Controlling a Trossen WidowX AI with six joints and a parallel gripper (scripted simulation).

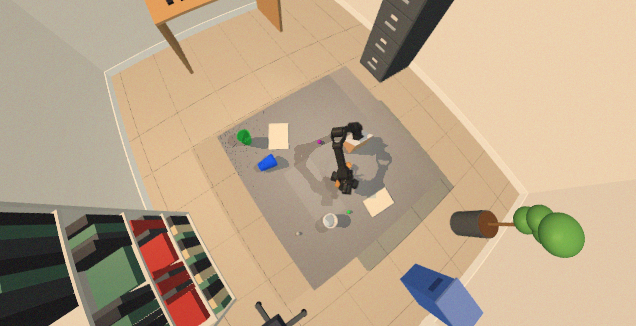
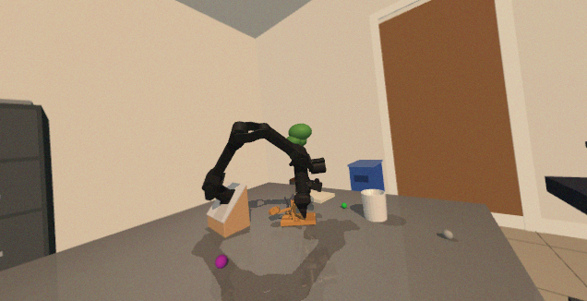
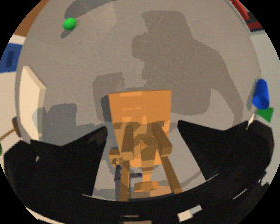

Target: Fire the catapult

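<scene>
The magenta ball is 7 cm behind my gripper tip, 34 cm to the right of it and 2 cm below it. The rest, counted from my gripper tip: grey ball (46 cm ahead, 8 cm to the left, 2 cm below); small green ball (10 cm ahead, 19 cm to the left, 2 cm below); white mug (24 cm ahead, 14 cm to the left).
</scene>
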